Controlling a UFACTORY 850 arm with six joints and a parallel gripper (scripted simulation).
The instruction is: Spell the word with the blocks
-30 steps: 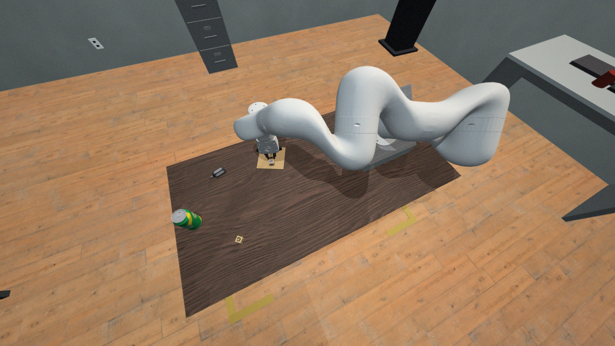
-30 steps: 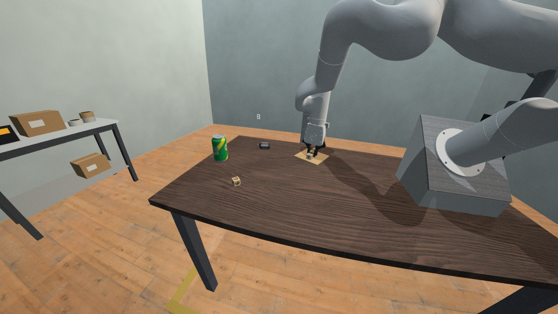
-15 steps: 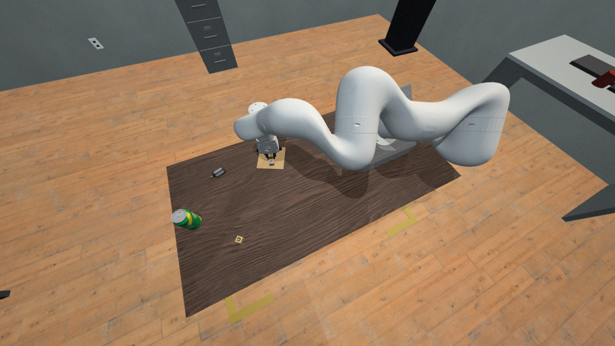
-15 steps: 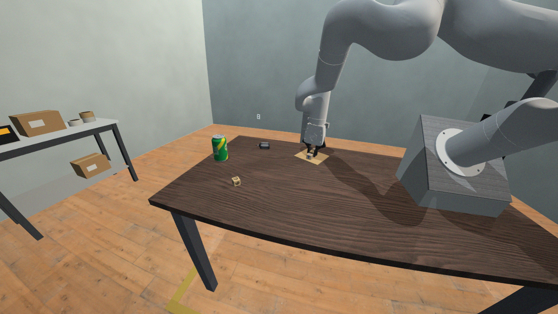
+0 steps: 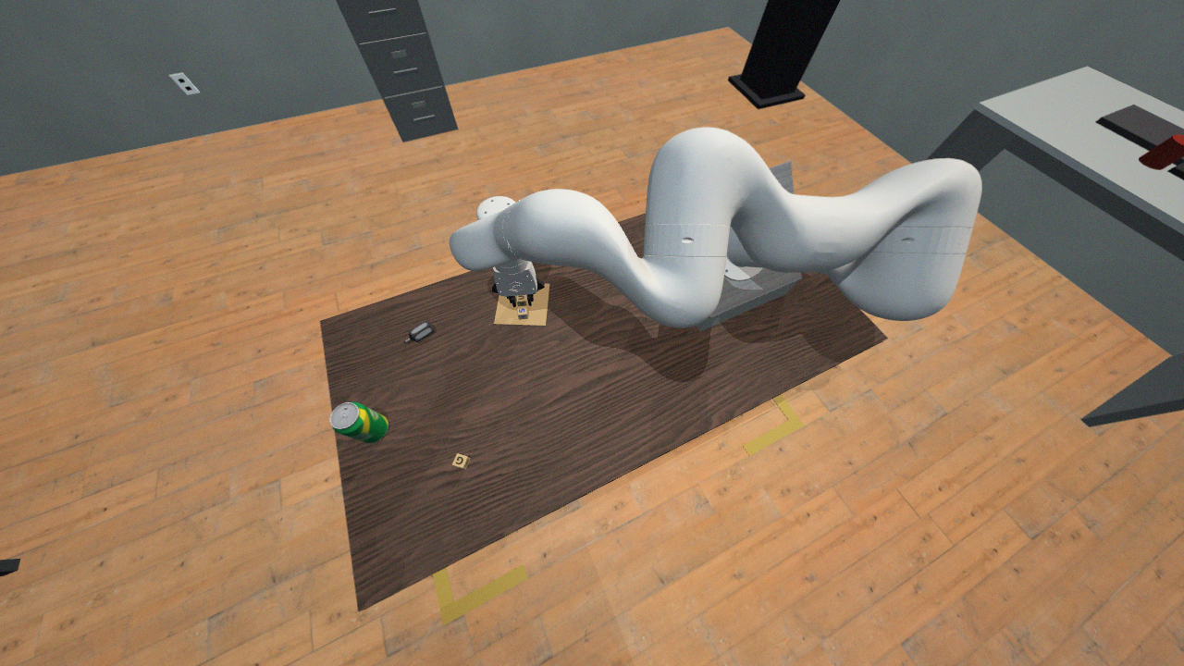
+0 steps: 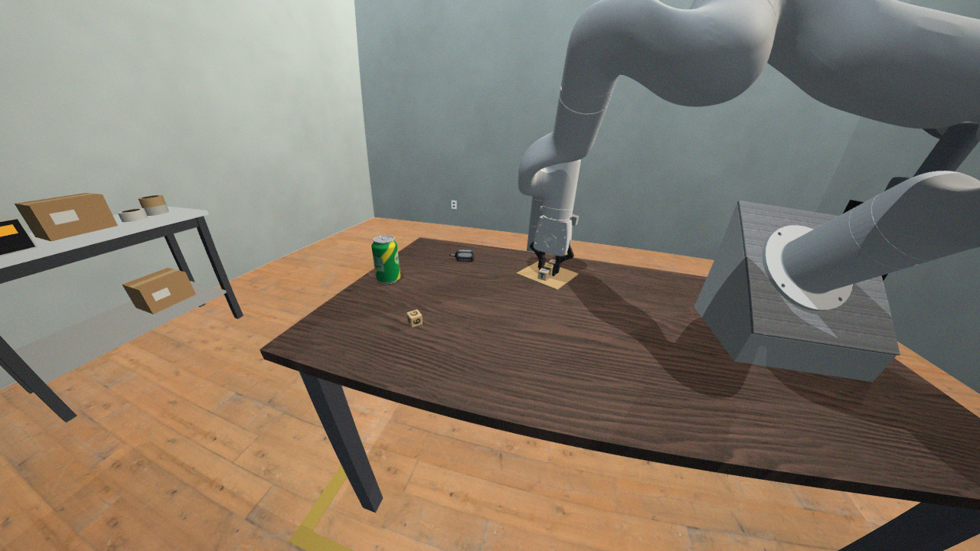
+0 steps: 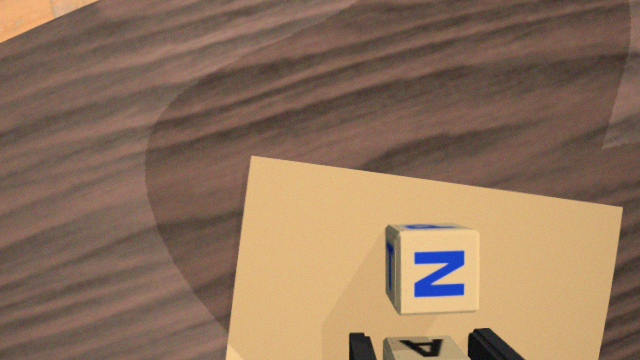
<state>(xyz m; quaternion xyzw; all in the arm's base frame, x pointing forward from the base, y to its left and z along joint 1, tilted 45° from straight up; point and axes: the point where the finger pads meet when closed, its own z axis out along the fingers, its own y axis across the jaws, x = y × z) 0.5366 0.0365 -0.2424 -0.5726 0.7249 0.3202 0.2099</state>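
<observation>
Now: hand 10 mm above the u block. Also, from my hand: s block 40 mm to the left, 10 mm below, 10 mm ahead; tan mat 20 mm below; n block 40 mm to the right, 10 mm below, 10 mm behind.
</observation>
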